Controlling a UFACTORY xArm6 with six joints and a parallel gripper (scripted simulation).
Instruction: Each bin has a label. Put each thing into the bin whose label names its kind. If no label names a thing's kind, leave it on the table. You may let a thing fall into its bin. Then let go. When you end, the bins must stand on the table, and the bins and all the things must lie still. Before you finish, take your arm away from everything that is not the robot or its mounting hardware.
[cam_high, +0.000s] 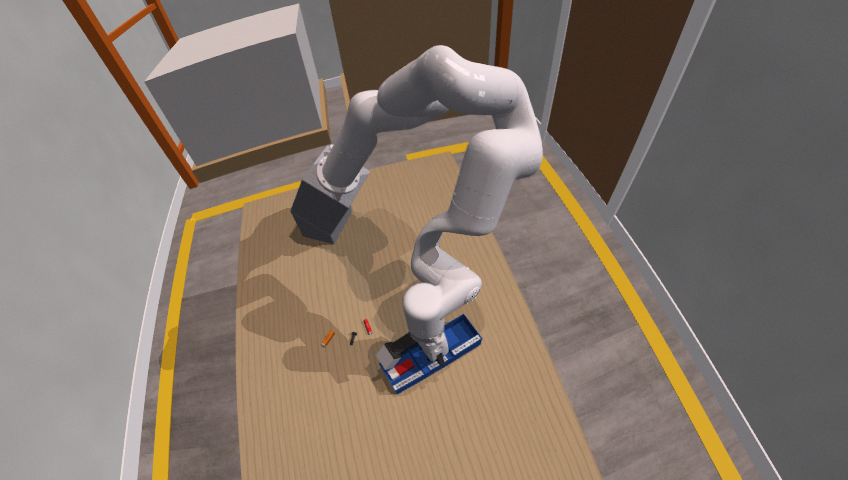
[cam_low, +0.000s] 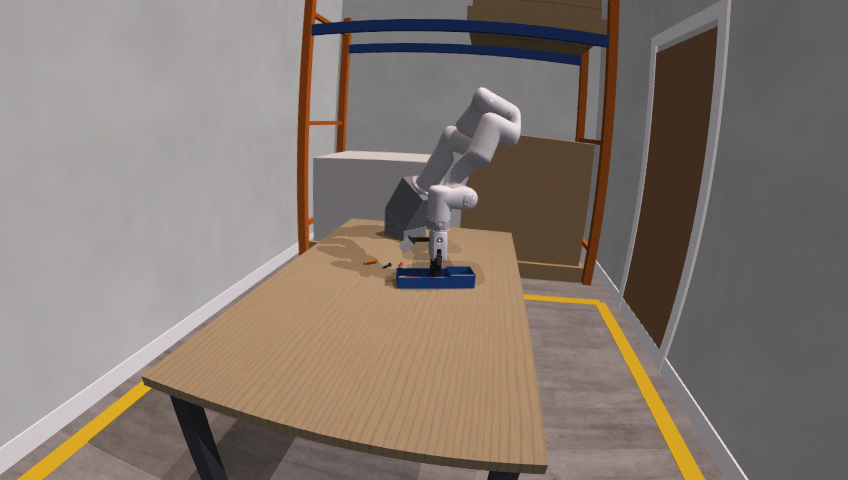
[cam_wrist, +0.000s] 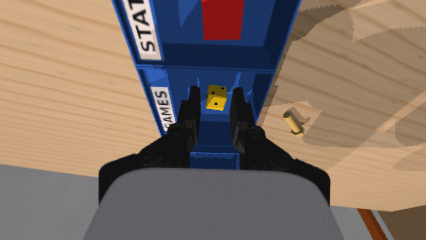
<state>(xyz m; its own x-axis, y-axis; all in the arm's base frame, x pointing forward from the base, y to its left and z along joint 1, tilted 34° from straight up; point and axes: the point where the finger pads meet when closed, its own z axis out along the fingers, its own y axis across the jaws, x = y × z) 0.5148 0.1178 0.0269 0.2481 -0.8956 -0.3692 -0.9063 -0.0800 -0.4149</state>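
Right now the yellow die is 2 cm below my hand. Round my hand: brass bolt (10 cm behind, 3 cm below, 2 cm to the left); red battery (14 cm to the right, 12 cm behind, 3 cm below); eraser (9 cm to the right, 2 cm below, 2 cm ahead).
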